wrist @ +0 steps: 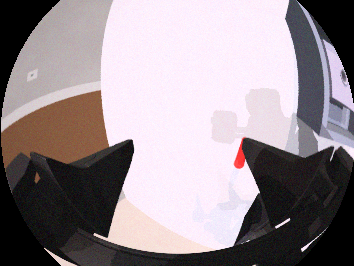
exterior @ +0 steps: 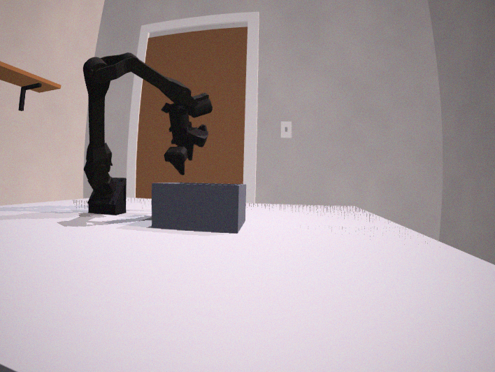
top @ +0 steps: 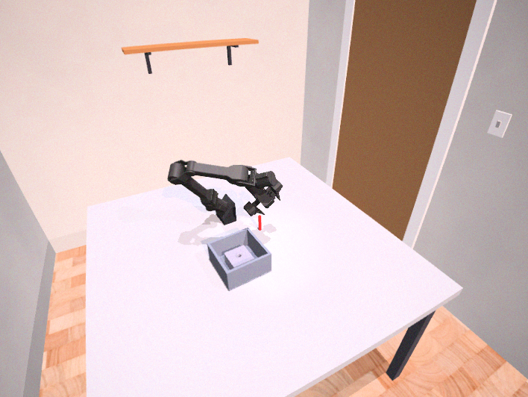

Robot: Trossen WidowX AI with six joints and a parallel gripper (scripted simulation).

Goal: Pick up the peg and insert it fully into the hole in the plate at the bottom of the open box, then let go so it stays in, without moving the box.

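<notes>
The red peg lies 130 mm below my hand, 50 mm behind it and 20 mm to the right of it. From my hand the other things lie so: pale plate (210 mm to the right, 130 mm below, 110 mm ahead); grey box (210 mm to the right, 150 mm below, 110 mm ahead).
</notes>
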